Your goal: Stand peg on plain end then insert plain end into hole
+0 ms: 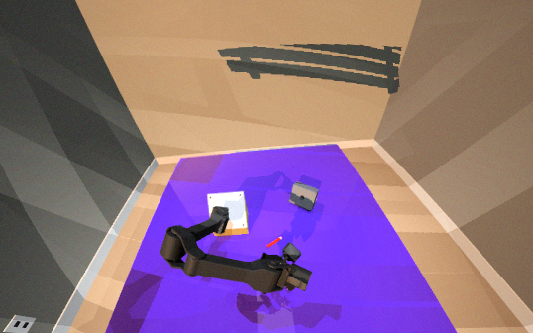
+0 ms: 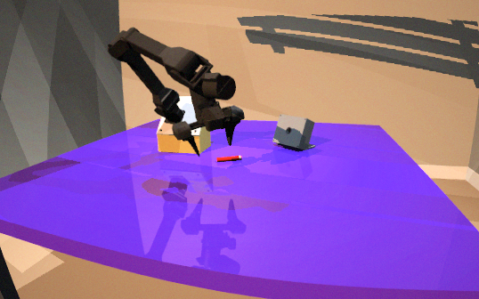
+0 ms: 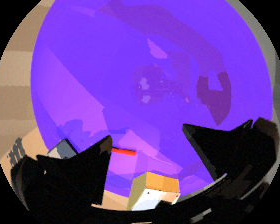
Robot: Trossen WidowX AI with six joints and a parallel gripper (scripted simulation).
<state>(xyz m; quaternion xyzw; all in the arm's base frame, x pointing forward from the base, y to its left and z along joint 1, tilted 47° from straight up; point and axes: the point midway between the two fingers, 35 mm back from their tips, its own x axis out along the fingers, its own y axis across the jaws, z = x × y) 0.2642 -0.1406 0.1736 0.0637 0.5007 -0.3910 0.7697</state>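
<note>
My gripper tip is now 1 cm past the red peg, 15 cm to the right of it and 6 cm above it. From my gripper tip the other things lie so: grey sloped panel: 14 cm ahead, 38 cm to the left, 2 cm below.
</note>
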